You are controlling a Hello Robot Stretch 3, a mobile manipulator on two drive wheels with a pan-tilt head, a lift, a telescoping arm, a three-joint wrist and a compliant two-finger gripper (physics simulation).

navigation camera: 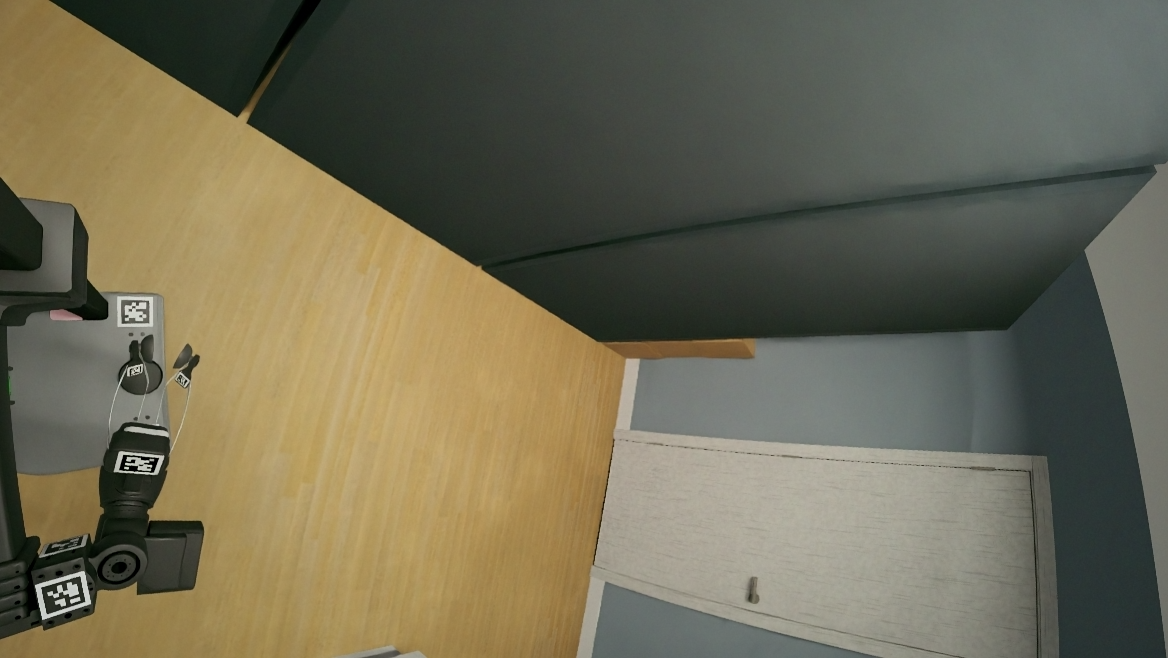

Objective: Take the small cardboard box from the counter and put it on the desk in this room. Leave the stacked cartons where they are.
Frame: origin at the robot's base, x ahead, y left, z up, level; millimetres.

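Seen in the pictures: gripper, fingertip midpoint: (169, 341).
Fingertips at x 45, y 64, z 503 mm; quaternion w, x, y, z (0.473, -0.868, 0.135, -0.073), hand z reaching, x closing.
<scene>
A point is followed by its place in that frame.
My gripper (165, 353) @[x 45, y 64, z 503 mm] is at the left of the sideways-turned view, over the edge of the grey robot base. Its two fingertips stand apart and hold nothing, so it is open. A brown cardboard-coloured strip (694, 349) @[x 2111, y -70, z 510 mm] shows past the end of the tall dark panels, by the blue wall; most of it is hidden, and I cannot tell whether it is part of the cartons. The small cardboard box, the counter and the desk cannot be made out in this view.
Tall dark green panels (653, 122) @[x 720, y 467, z 946 mm] run along the top of the view beside the wooden floor (392, 392) @[x 675, y -123, z 1 mm]. A pale door (817, 531) @[x 1942, y -925, z 1179 mm] with a handle stands in the blue wall (801, 392) @[x 2204, y -308, z 1062 mm] at the right. The corner of a light object (384, 653) @[x 500, y -996, z 39 mm] shows at the bottom edge.
</scene>
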